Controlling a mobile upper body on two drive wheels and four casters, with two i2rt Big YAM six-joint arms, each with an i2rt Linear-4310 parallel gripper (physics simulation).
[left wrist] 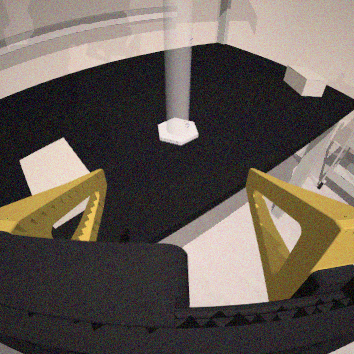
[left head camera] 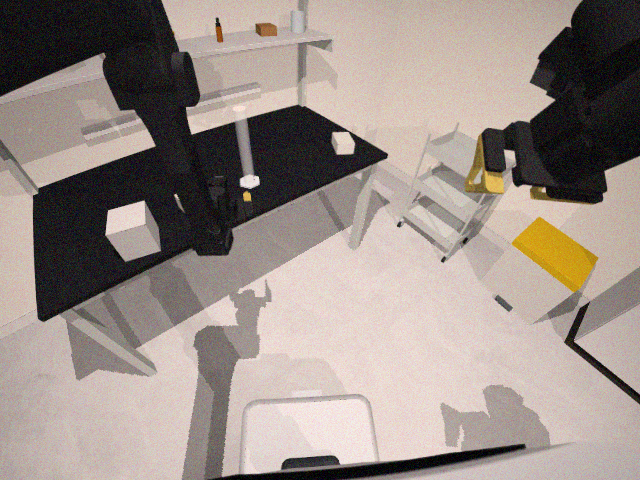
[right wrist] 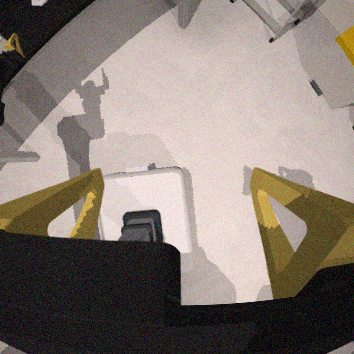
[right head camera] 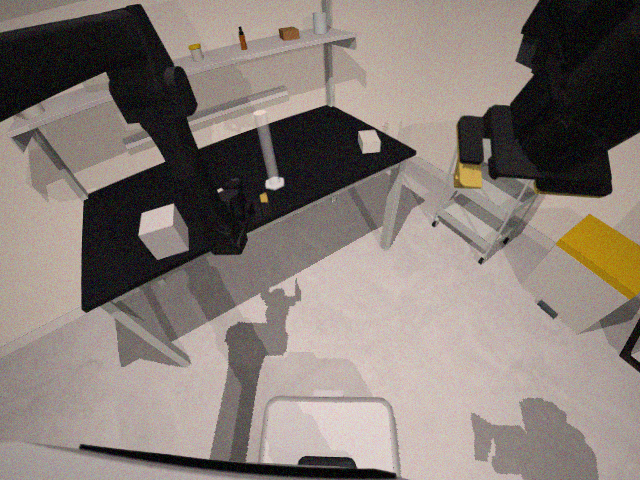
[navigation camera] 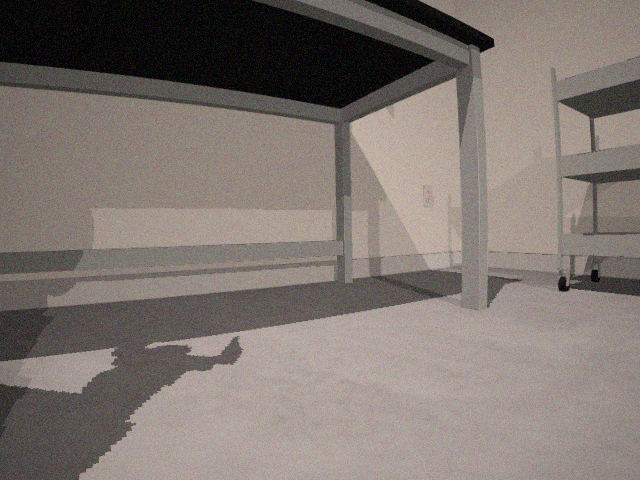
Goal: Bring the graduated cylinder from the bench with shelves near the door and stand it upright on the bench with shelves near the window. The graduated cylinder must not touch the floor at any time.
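Observation:
The graduated cylinder, a tall translucent tube on a white hexagonal foot, stands upright on the black top of a bench with shelves. My left gripper is open and empty over the bench's front part, in front of the cylinder's foot and apart from it; in the head views the arm partly hides its fingers. My right gripper is open and empty above the floor, away from the bench.
White boxes stand on the bench, one left, one right. A shelf behind holds a brown bottle. A grey cart and a yellow-topped bin stand at the right.

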